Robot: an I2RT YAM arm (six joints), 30 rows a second.
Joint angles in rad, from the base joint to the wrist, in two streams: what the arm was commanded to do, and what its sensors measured. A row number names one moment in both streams.
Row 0, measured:
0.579 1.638 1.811 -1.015 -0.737 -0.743
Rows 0 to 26, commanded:
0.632 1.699 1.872 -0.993 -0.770 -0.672
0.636 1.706 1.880 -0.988 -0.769 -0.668
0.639 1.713 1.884 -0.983 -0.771 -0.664
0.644 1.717 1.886 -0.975 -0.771 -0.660
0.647 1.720 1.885 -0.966 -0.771 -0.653
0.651 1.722 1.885 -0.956 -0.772 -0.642
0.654 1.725 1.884 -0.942 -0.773 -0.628
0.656 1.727 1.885 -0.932 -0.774 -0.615
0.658 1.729 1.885 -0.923 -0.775 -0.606
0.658 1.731 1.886 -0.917 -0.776 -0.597
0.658 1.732 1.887 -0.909 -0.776 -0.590
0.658 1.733 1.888 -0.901 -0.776 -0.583
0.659 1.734 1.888 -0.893 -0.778 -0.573
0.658 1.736 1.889 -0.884 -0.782 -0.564
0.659 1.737 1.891 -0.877 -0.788 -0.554
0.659 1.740 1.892 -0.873 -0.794 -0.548
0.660 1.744 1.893 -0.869 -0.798 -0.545
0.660 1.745 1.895 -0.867 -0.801 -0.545
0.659 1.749 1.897 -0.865 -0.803 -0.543
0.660 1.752 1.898 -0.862 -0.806 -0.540
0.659 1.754 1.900 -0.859 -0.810 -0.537
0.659 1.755 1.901 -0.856 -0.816 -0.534
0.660 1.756 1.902 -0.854 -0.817 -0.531
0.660 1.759 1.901 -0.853 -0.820 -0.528
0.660 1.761 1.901 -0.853 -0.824 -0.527
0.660 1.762 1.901 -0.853 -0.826 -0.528
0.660 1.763 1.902 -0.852 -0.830 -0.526
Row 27, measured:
0.646 1.751 1.848 -0.894 -0.791 -0.545
